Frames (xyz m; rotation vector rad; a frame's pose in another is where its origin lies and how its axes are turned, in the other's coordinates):
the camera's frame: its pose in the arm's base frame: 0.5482 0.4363 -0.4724 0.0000 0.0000 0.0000
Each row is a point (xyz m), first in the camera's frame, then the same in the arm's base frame.
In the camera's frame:
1: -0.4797 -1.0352 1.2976
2: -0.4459 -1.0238 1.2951
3: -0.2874 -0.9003 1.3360
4: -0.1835 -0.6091 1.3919
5: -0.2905 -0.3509 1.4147
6: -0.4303 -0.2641 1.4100
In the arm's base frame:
1: 0.0685 -0.5989 0.8252
2: 0.1023 -0.5875 0.8227
3: 0.2608 -0.4640 0.8636
4: 0.3647 -0.1728 0.9195
5: 0.2577 0.0854 0.9423
6: 0.1179 0.1722 0.9376

